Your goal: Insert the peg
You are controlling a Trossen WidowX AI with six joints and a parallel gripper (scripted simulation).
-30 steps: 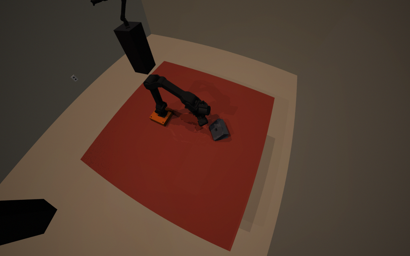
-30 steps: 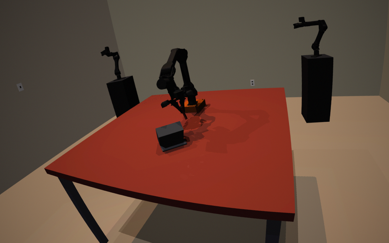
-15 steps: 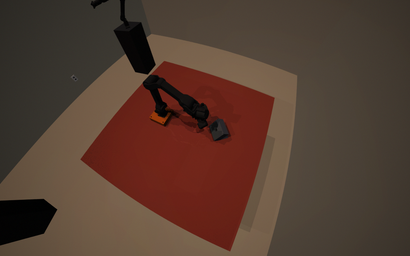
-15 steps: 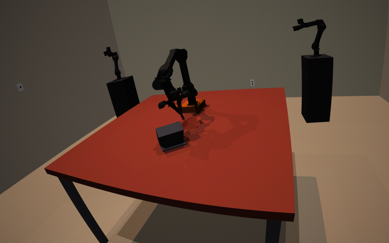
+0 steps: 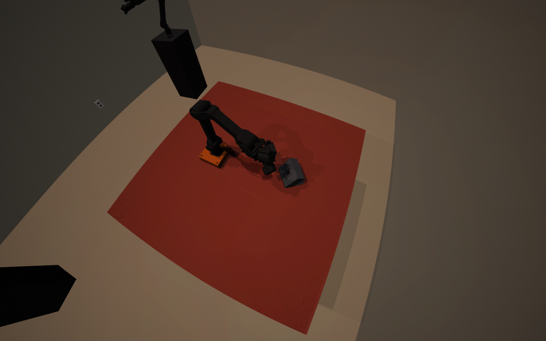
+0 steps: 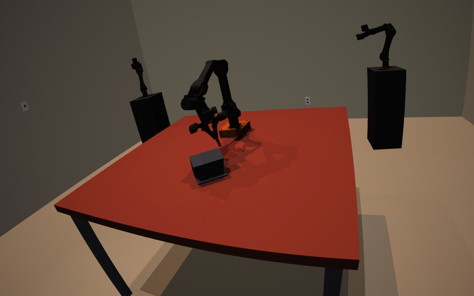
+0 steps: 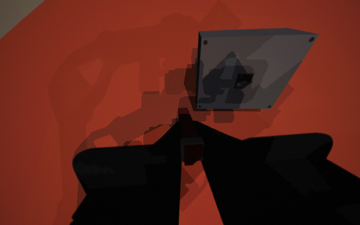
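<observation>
My gripper tip is now 120 mm short of the grey sloped panel, 20 mm to the left of it and 60 mm above it. Also, from my gripper tip: square peg 10 mm behind, 10 mm to the right, 10 mm above.
</observation>
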